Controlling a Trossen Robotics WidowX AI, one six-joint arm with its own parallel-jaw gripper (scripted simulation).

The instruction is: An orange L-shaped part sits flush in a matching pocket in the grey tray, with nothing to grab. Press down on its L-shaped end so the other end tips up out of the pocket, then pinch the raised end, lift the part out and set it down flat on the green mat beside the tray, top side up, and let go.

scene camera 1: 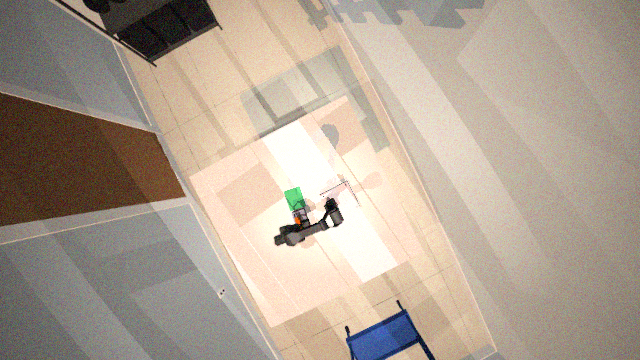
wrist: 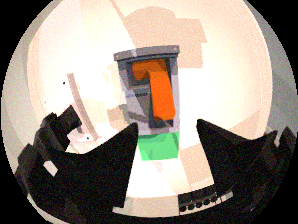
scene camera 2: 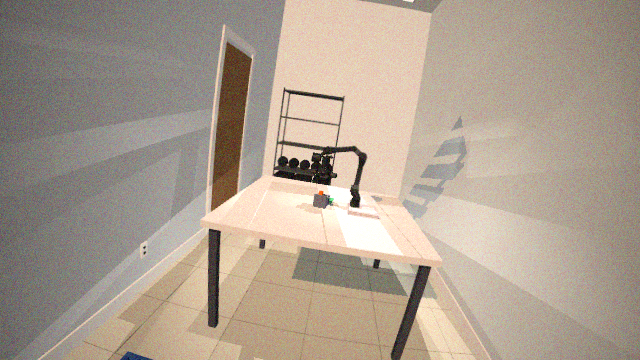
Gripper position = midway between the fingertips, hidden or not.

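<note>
The gripper (wrist: 168, 125) is open and it's holding nothing. There's an orange L-shaped part (wrist: 162, 97) in view too, along with a green mat (wrist: 152, 147).
</note>
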